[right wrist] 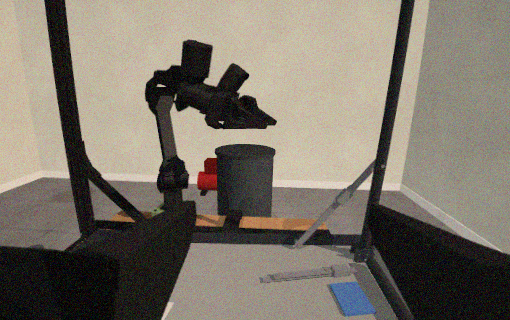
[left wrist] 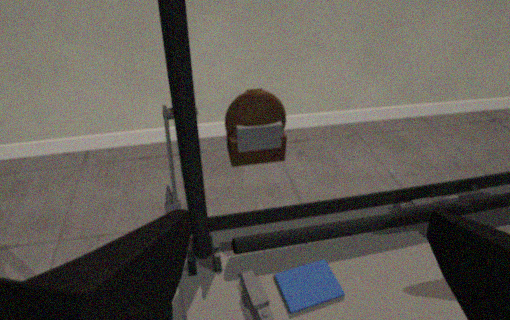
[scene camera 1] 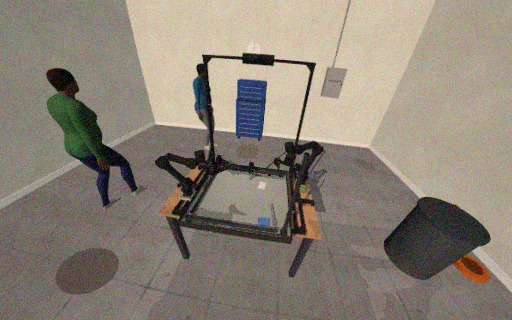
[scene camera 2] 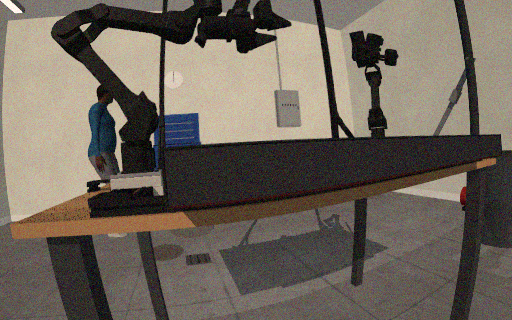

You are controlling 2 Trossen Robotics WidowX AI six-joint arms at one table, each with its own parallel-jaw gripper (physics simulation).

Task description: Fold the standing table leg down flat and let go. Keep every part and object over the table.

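Places are measured from the left arm's base along level axes (x ahead, y left, z up), in millimetres.
Where they show: left gripper, fingertip midpoint: (right wrist: pixel 271 124) (left wrist: pixel 309 223) (scene camera 1: pixel 284 173) (scene camera 2: pixel 388 54); right gripper, fingertip midpoint: (right wrist: pixel 282 212) (scene camera 1: pixel 227 165) (scene camera 2: pixel 283 31); left arm's base at its link origin: (right wrist: pixel 173 206) (scene camera 1: pixel 301 182); right arm's base at its link origin: (scene camera 1: pixel 187 193) (scene camera 2: pixel 138 171).
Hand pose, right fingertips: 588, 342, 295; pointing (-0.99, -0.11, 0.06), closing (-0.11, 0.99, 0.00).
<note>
Each offset is from my right fingertips to the top centre of the thing, as dx, dy, dz. "pt": to the spot under its first point.
The standing table leg (scene camera 1: pixel 294 212) (scene camera 2: pixel 467 75) (left wrist: pixel 182 125) (right wrist: pixel 390 125) is a dark upright post at the near right corner of the upturned table top. A grey slanted brace {pt -461, +143, -180} (scene camera 2: pixel 452 97) (left wrist: pixel 170 165) (right wrist: pixel 345 197) joins it to the table side. My left gripper (left wrist: pixel 309 223) (right wrist: pixel 271 124) is open and empty, raised over the table; the leg shows behind its left finger, apart from it. My right gripper (scene camera 2: pixel 282 31) (right wrist: pixel 282 212) is open and empty, high over the table's left part, away from the leg. The leg's foot is hidden in scene camera 2.
A blue pad {-309, +146, -321} (scene camera 1: pixel 264 221) (left wrist: pixel 310 286) (right wrist: pixel 352 298) and a grey strut {-366, +71, -311} (left wrist: pixel 255 292) (right wrist: pixel 305 274) lie near the leg's foot. A dark tube (left wrist: pixel 320 232) lies along the front edge. A white square {pt -235, -247, -339} (scene camera 1: pixel 262 185) lies farther back. A tall black frame (scene camera 1: pixel 305 100) rises behind.
</note>
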